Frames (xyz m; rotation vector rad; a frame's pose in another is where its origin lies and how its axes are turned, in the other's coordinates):
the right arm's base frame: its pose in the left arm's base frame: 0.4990 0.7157 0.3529 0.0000 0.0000 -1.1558
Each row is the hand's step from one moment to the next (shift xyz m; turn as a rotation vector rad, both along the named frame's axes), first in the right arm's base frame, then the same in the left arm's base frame.
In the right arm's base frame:
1: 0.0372 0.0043 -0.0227 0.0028 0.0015 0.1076
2: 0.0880 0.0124 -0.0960 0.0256 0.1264 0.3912
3: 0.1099 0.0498 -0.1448 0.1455 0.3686 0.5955
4: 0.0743 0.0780 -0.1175 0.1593 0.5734 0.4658
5: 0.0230 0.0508 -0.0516 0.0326 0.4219 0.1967
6: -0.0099 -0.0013 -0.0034 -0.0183 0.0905 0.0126
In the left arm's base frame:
1: 0.0189 -0.0323 -0.0227 0.0025 -0.0020 0.1076
2: 0.0468 -0.0755 -0.0960 0.1260 0.0275 0.3912
3: 0.0899 -0.0805 -0.1448 0.3960 0.0155 0.5955
4: 0.1013 -0.0365 -0.1175 0.5890 0.0854 0.4658
5: 0.0558 -0.0006 -0.0516 0.3992 0.1403 0.1967
6: -0.0052 0.0085 -0.0034 0.0754 0.0532 0.0126

